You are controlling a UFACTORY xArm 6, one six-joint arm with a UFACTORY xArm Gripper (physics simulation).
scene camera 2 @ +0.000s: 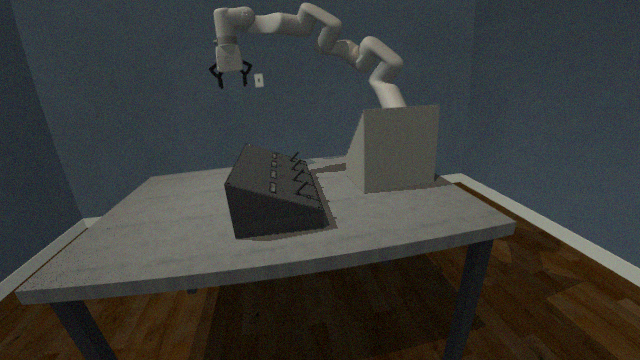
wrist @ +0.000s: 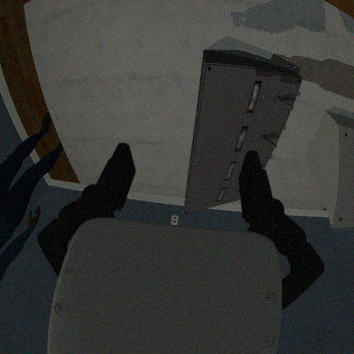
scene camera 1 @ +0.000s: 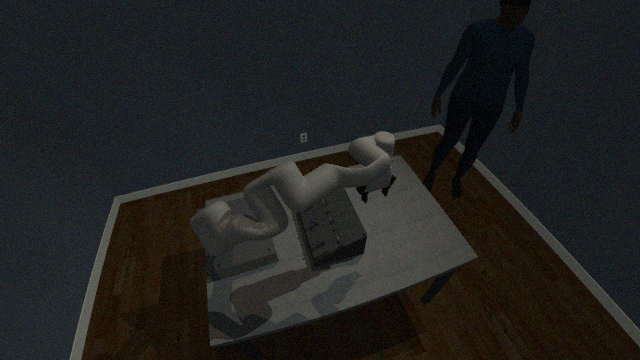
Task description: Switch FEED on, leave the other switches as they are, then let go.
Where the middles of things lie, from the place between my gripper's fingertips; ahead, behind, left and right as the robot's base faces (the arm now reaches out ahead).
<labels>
Right now the dark sloped switch box (scene camera 2: 261, 193) is 110 mm behind my hand, 240 mm to the left of it and 330 mm below it.
</labels>
